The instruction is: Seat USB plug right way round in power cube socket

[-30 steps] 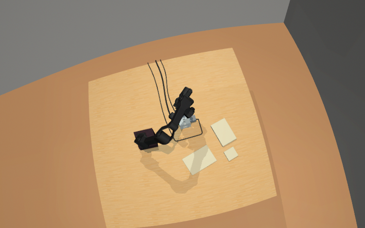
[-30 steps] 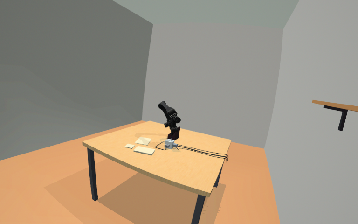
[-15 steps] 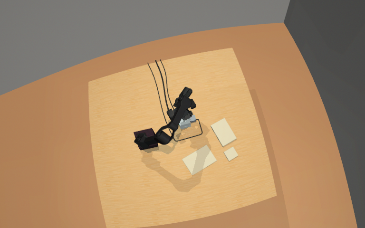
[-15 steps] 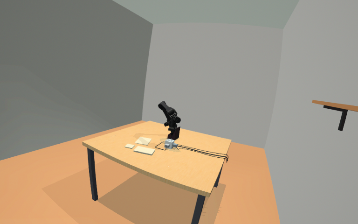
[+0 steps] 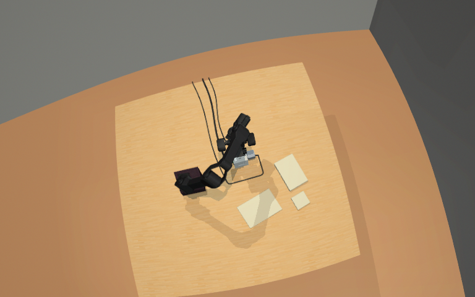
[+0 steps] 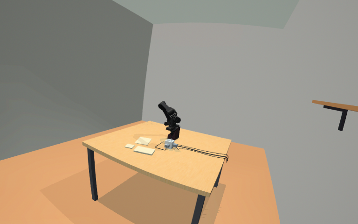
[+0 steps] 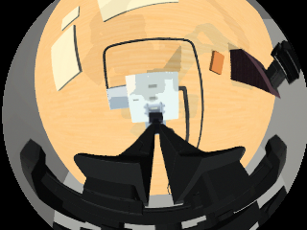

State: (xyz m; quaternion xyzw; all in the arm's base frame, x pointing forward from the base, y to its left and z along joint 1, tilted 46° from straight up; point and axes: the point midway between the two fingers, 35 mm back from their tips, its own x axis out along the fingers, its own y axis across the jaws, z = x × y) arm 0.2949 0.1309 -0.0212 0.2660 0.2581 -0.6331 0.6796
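Right now the black USB plug is 2 cm below my gripper tip. Also, from my gripper tip: orange block (15 cm behind, 13 cm below, 10 cm to the right).
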